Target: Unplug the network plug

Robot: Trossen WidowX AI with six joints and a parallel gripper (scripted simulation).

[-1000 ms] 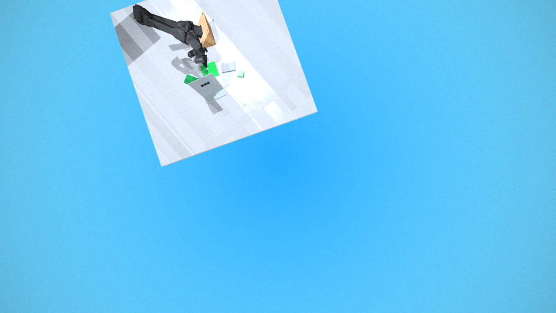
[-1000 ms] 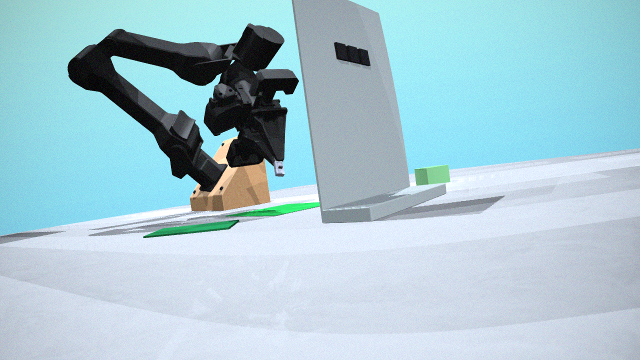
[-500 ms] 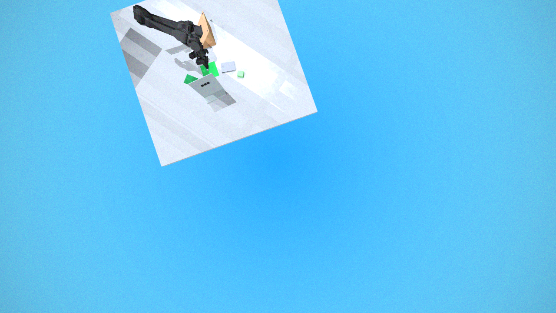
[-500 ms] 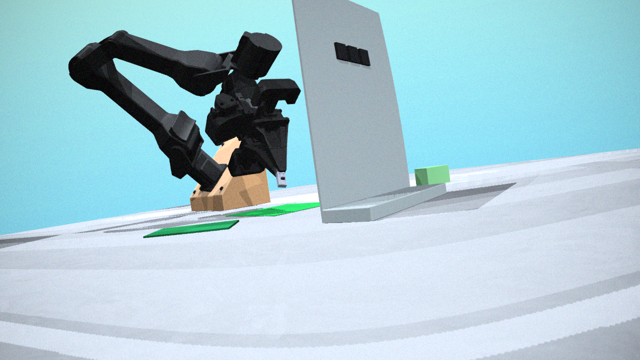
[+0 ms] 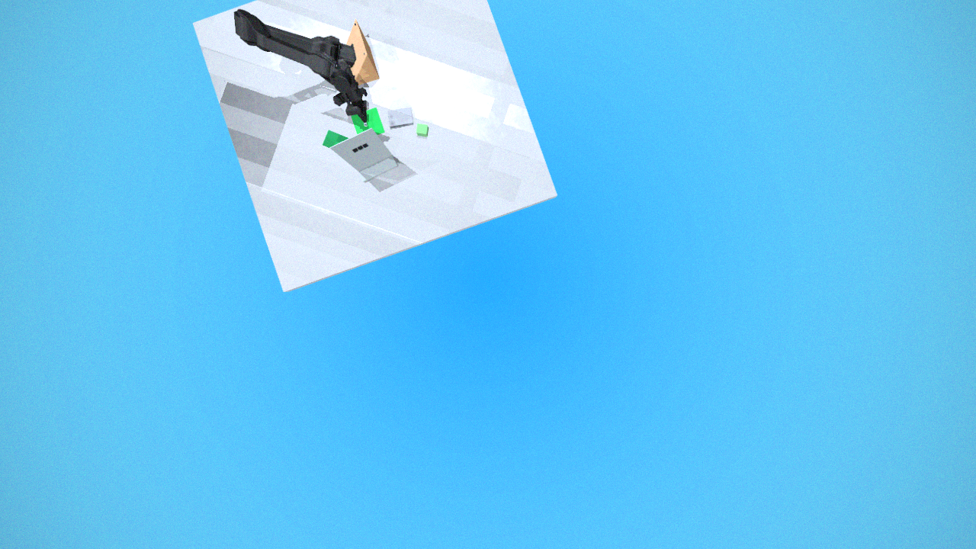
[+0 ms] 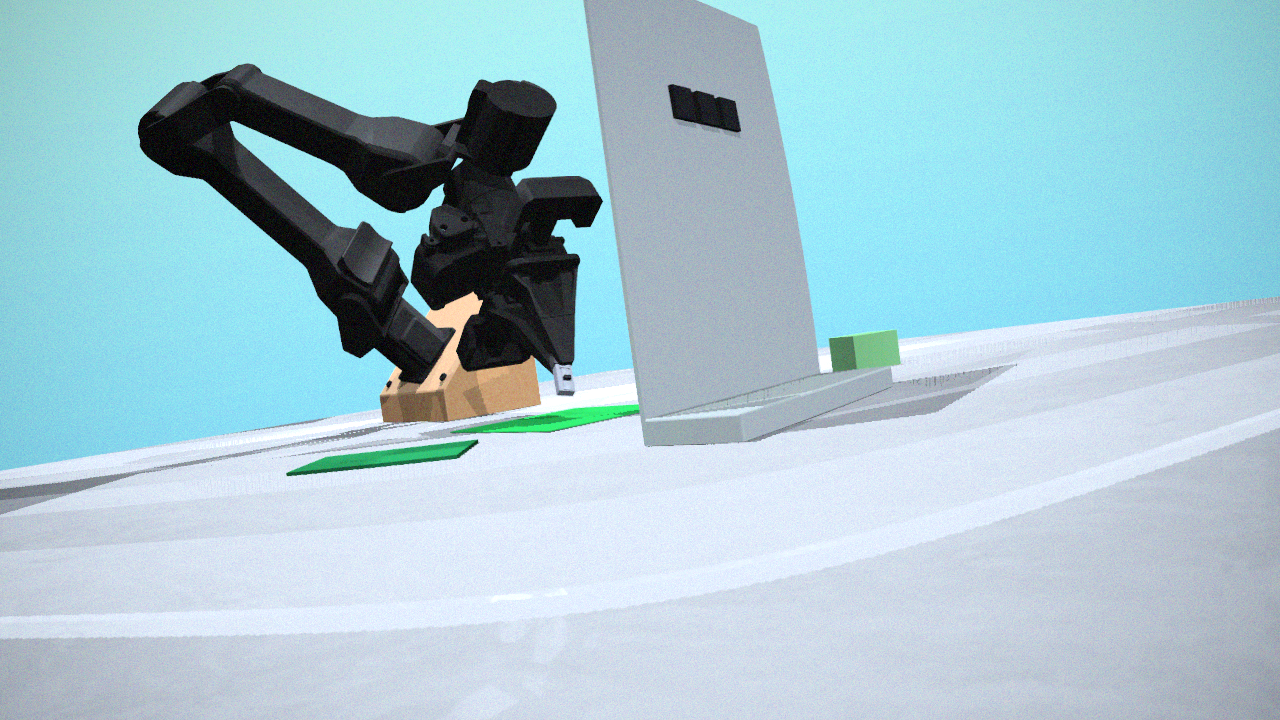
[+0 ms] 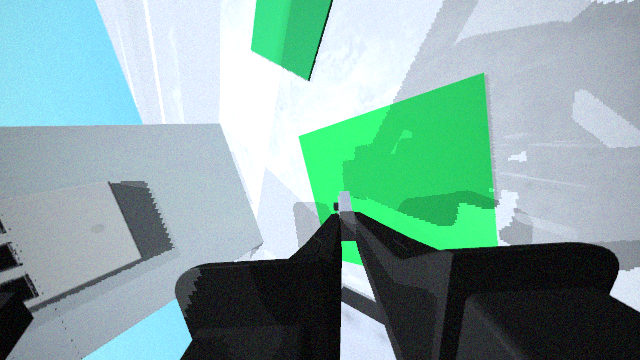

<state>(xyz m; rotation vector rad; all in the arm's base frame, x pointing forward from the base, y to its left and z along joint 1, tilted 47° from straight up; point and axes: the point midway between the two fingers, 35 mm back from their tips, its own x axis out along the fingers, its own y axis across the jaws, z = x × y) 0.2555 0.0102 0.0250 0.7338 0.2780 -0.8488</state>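
My gripper tip is now 3 cm above the bright green marked square and 1 cm past it. From my gripper tip the other things lie so: flat grey tile (15 cm to the left, 3 cm below); network plug (right at my gripper tip); dark green flat patch (16 cm to the right, 4 cm ahead, 3 cm below).
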